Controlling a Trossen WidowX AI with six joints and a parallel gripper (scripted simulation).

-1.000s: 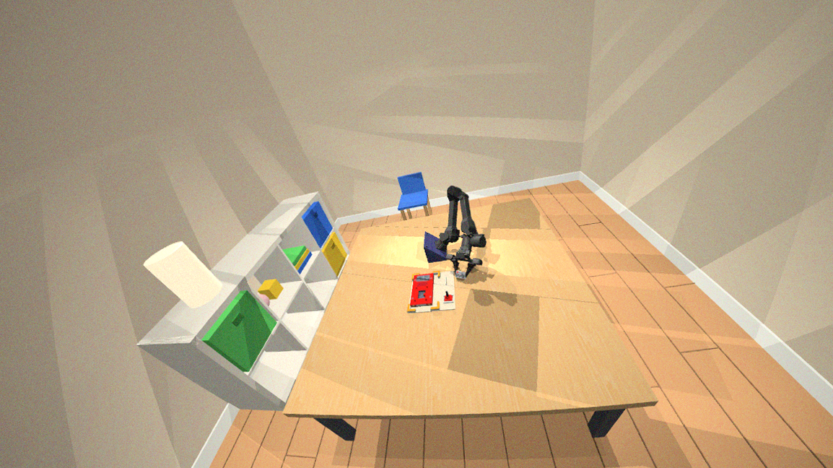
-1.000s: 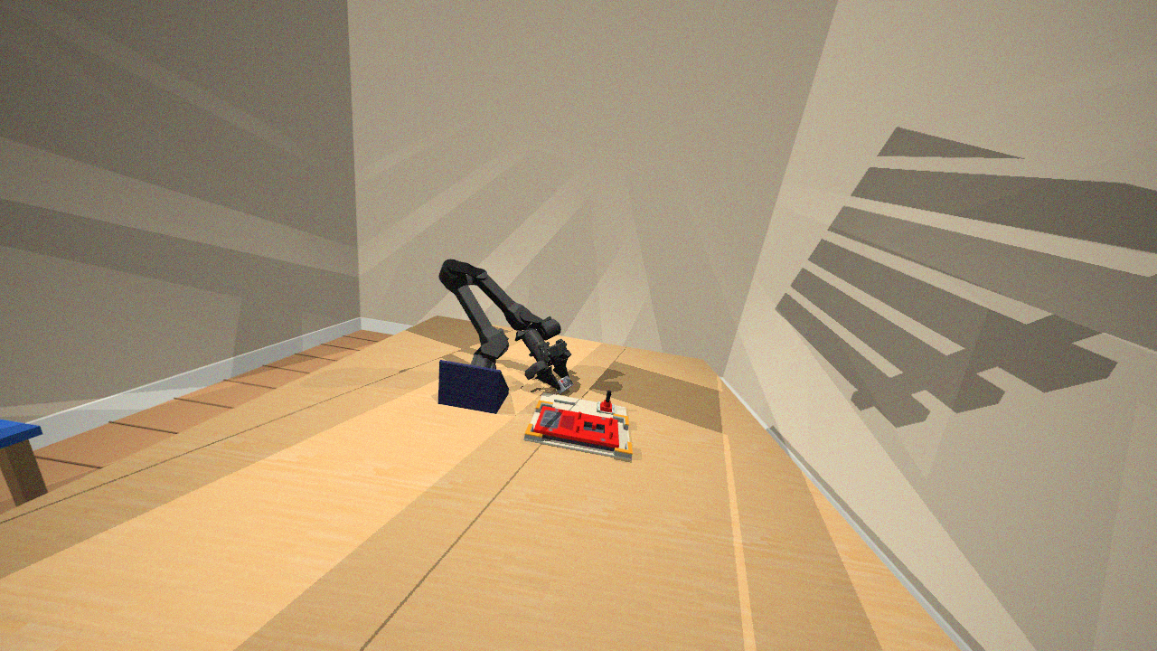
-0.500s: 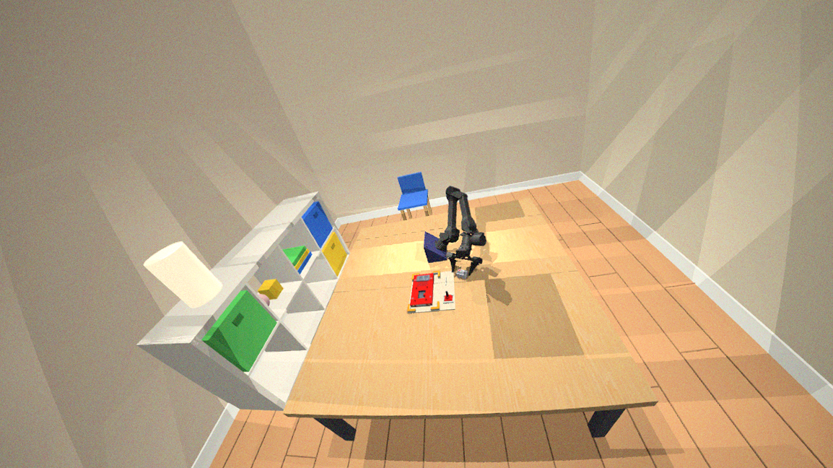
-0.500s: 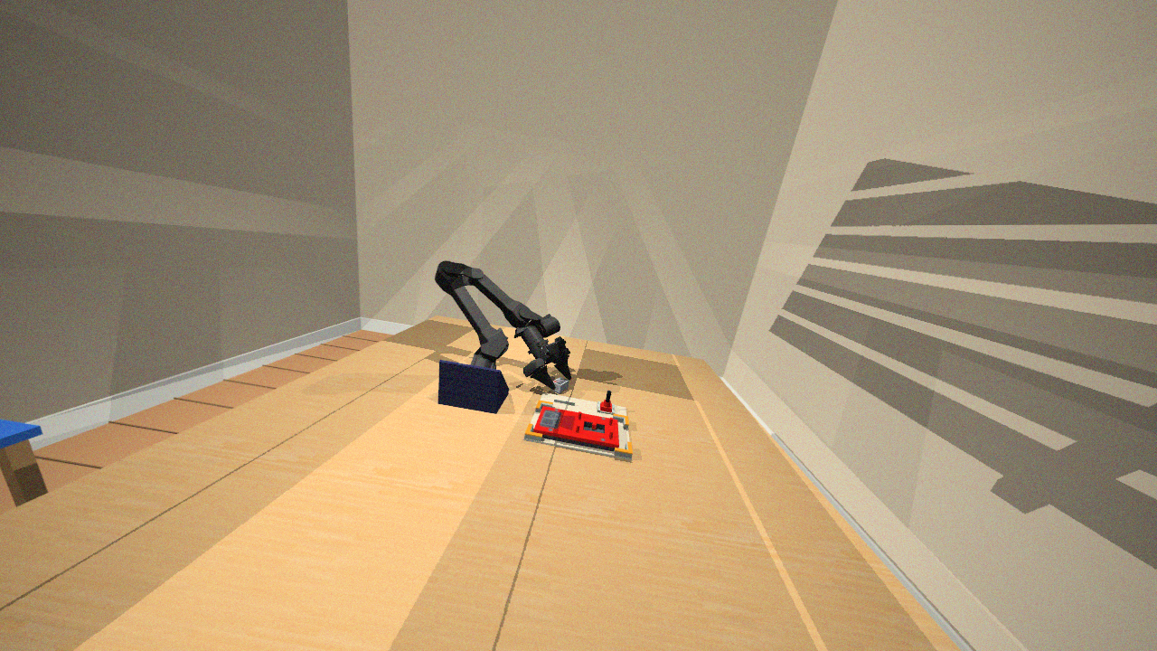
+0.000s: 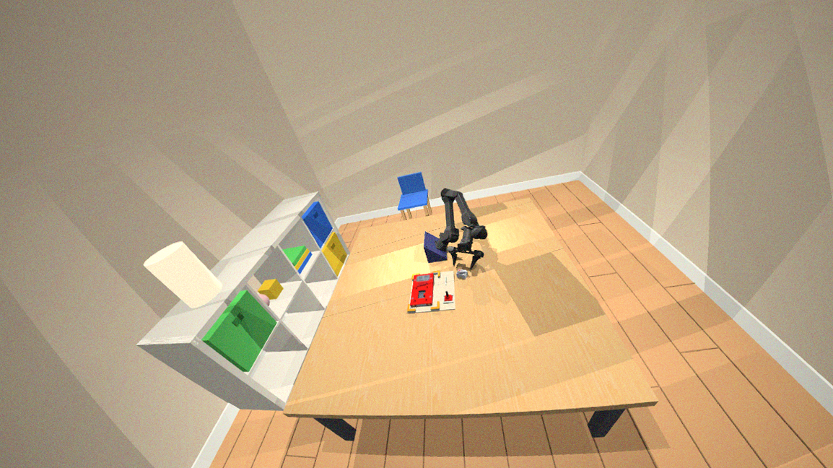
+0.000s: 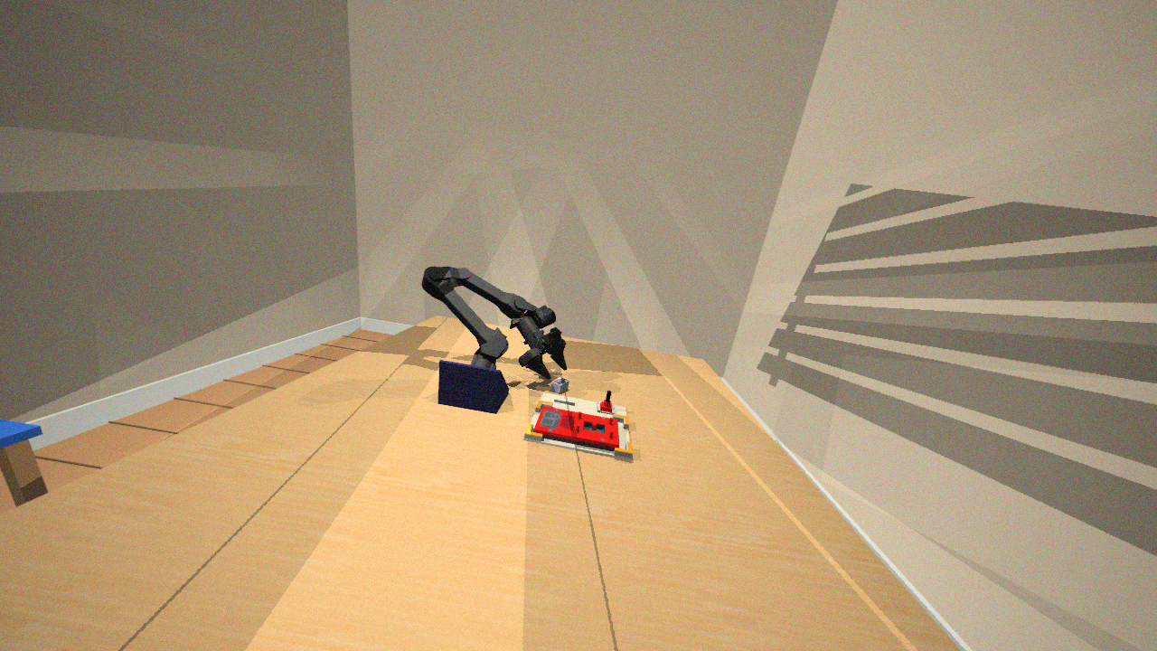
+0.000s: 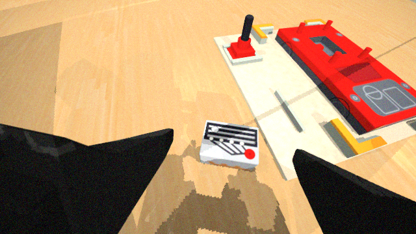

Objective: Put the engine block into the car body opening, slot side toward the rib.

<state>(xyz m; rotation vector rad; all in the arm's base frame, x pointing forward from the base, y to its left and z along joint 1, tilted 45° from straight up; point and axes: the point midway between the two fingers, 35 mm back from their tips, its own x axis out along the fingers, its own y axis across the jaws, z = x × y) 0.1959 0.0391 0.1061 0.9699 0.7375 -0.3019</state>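
Right now my gripper tip is 10 mm short of the grey engine block, 10 mm to the left of it and 40 mm above it.
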